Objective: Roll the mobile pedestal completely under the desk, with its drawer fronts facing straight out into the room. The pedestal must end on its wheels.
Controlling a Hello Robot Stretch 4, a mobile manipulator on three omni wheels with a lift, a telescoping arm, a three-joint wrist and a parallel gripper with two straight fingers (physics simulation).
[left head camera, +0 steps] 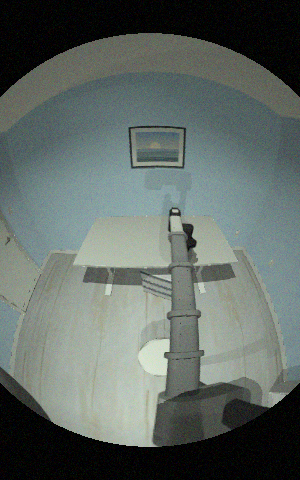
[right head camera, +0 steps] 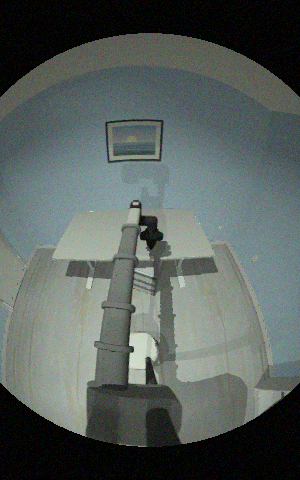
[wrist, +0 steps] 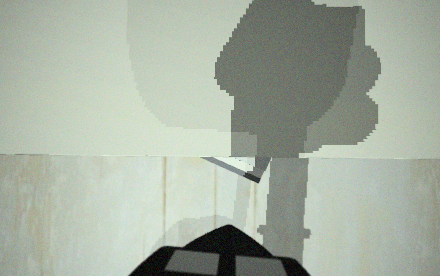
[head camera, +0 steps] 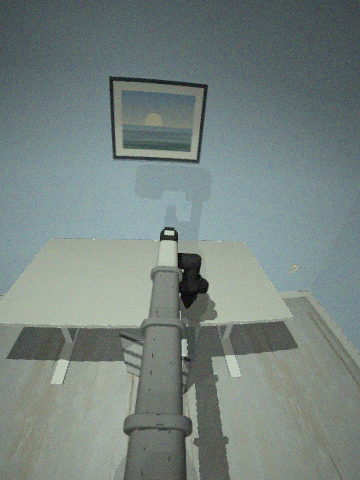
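The pedestal [head camera: 132, 354] [left head camera: 156, 286] [right head camera: 145, 281] [wrist: 242, 163], pale with dark drawer lines, stands partly under the desk [head camera: 110, 280] [left head camera: 130, 240] [right head camera: 95, 235] [wrist: 60, 75]. It is turned at an angle, its drawer fronts facing out and to the left. Its right front corner sticks out past the desk's front edge. The arm hides part of it in the head views, and the desk top covers its back. Its wheels do not show. My gripper [head camera: 188, 305] [right head camera: 152, 247] [wrist: 228, 244] is shut and empty, pointing down above the desk top, apart from the pedestal.
Desk legs [head camera: 64, 365] [head camera: 232, 365] stand left and right of the pedestal. The blue wall with a framed picture [head camera: 157, 120] is behind the desk. My white base [left head camera: 153, 357] is on the floor in front. A cabinet [right head camera: 275, 392] shows at the lower right.
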